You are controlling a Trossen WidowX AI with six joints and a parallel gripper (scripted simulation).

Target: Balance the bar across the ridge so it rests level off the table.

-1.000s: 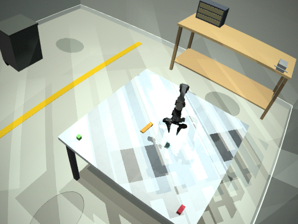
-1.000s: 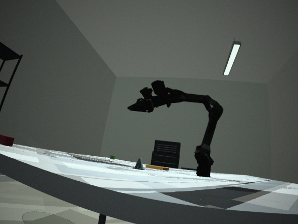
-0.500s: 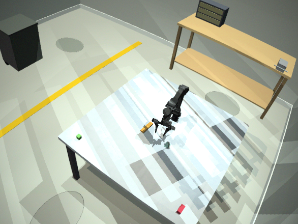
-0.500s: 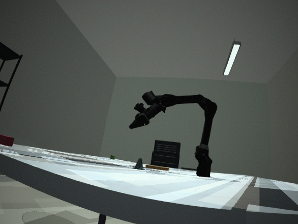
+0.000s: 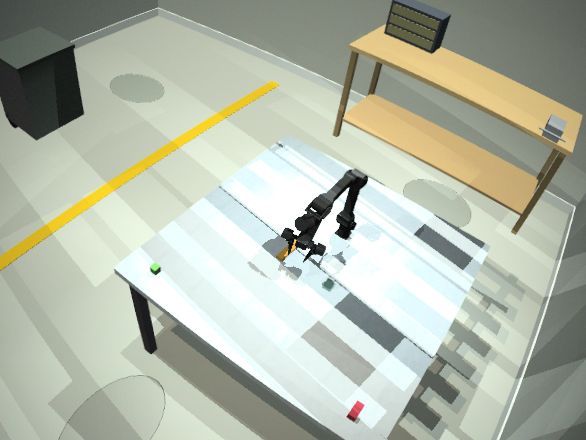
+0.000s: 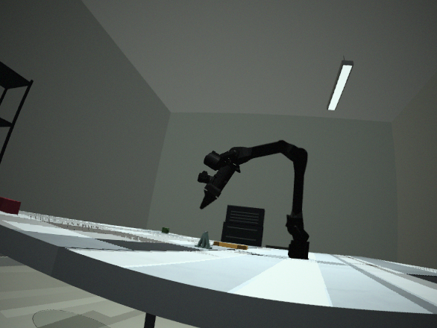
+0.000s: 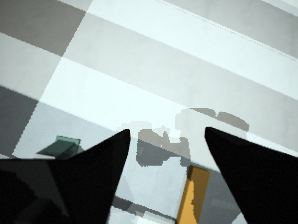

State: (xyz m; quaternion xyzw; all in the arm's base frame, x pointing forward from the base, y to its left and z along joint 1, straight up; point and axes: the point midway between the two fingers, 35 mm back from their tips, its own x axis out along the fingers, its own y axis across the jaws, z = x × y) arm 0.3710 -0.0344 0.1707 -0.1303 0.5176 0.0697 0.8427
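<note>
Right now my gripper tip is 12 cm past the orange bar, 10 cm to the left of it and 13 cm above it. From my gripper tip the other things lie so: green cube: 35 cm ahead, 46 cm to the right, 12 cm below; then red block: 35 cm ahead, 54 cm to the left, 12 cm below.
</note>
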